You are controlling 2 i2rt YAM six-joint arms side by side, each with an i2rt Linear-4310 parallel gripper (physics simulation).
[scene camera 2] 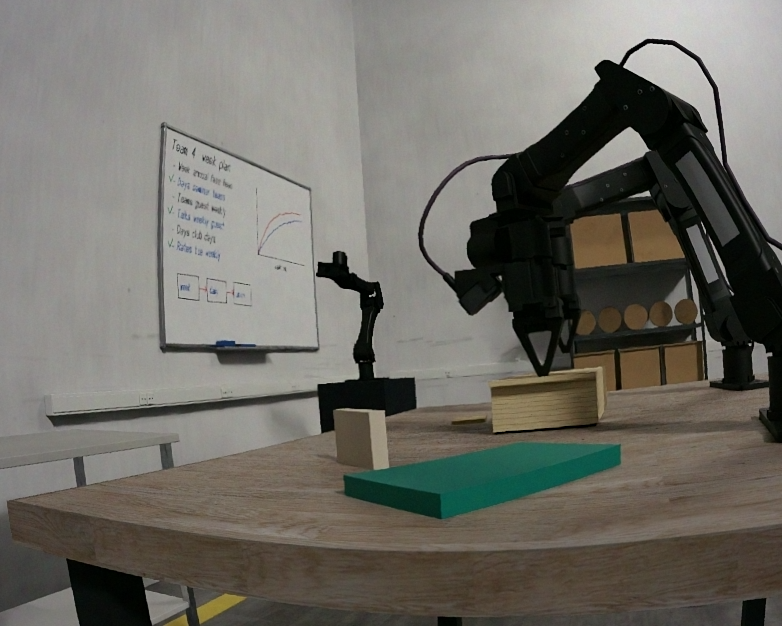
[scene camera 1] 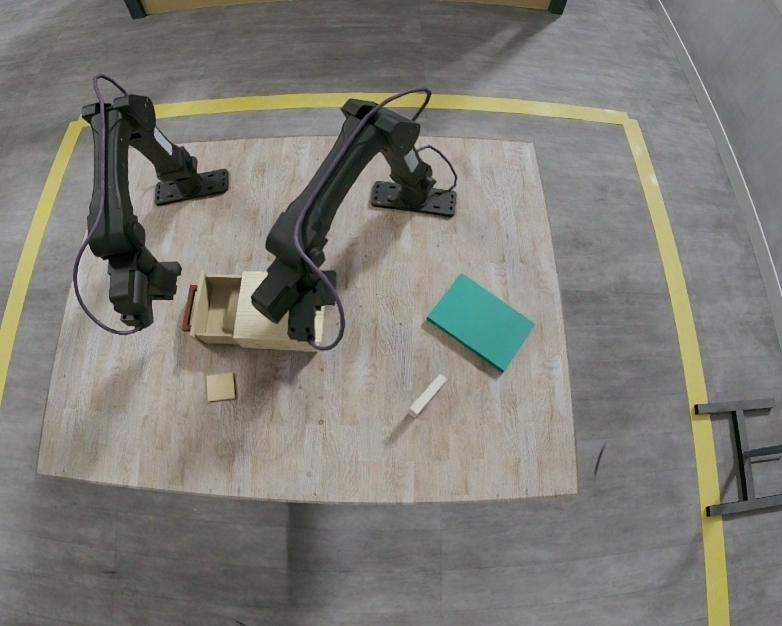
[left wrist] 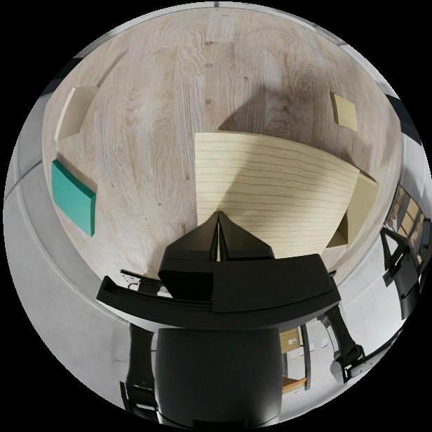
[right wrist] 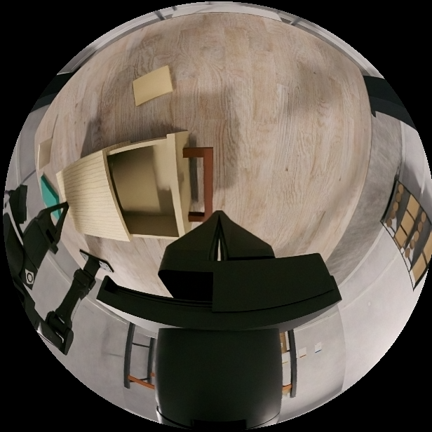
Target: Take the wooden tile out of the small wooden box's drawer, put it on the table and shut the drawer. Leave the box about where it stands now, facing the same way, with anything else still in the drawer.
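Pixels of known places: left gripper, fingertip midpoint: (scene camera 2: 543, 376); right gripper, fingertip midpoint: (scene camera 2: 566, 353) (scene camera 1: 172, 297); left arm's base at its link origin: (scene camera 1: 414, 199); right arm's base at its link origin: (scene camera 2: 738, 386) (scene camera 1: 191, 187).
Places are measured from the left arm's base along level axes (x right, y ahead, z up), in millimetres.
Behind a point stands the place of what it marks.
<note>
The small wooden box (scene camera 1: 251, 326) @[z 73, x 284, y 392 mm] (scene camera 2: 544, 407) @[z 32, x 159, y 331 mm] (left wrist: 280, 185) (right wrist: 92, 197) stands with its drawer (scene camera 1: 200, 306) @[z 60, x 412, y 362 mm] (left wrist: 362, 210) (right wrist: 181, 190) pulled out toward the left of scene camera 1. No object shows in the drawer's visible part. Its red-brown handle (scene camera 1: 189, 308) @[z 41, x 446, y 364 mm] (right wrist: 208, 185) faces left. The wooden tile (scene camera 1: 221, 386) @[z 7, x 343, y 512 mm] (scene camera 2: 469, 420) @[z 6, x 317, y 503 mm] (left wrist: 346, 112) (right wrist: 153, 86) lies flat on the table, apart from the box. My left gripper (scene camera 2: 542, 373) @[z 73, x 165, y 332 mm] (left wrist: 218, 216) is shut and empty, its tips at the box's top. My right gripper (right wrist: 218, 215) is shut and empty, near the handle's end, outside the drawer front.
A green slab (scene camera 1: 481, 321) @[z 18, x -178, y 294 mm] (scene camera 2: 482, 476) @[z 18, x -239, y 275 mm] (left wrist: 73, 200) (right wrist: 50, 195) lies flat at the right of scene camera 1. A pale upright block (scene camera 1: 427, 394) @[z 60, x -79, y 472 mm] (scene camera 2: 360, 438) @[z 32, x -100, y 458 mm] (left wrist: 76, 112) (right wrist: 44, 152) stands near it. My left arm reaches over the box.
</note>
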